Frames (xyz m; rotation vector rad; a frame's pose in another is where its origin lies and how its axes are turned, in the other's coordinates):
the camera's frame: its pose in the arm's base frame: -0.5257 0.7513 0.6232 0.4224 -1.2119 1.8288
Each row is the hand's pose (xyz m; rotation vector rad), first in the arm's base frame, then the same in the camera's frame.
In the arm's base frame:
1: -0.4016 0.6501 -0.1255 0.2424 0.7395 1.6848
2: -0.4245 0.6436 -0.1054 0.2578 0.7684 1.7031
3: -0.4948 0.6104 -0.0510 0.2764 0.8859 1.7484
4: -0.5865 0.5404 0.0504 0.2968 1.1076 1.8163
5: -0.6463 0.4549 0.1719 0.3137 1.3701 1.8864
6: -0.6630 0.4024 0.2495 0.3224 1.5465 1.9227
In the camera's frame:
1: -0.6249 0.3392 -0.2838 1.2059 1.0832 -0.5155
2: -0.6017 0.3473 -0.2648 1.2425 1.0747 -0.5032
3: -0.5415 0.3780 -0.1981 1.3630 1.0829 -0.4614
4: -0.4552 0.4045 -0.0739 1.5780 1.1053 -0.3805
5: -0.3805 0.3959 0.0675 1.8244 1.1221 -0.2687
6: -0.3437 0.3727 0.1522 1.9845 1.1278 -0.1889

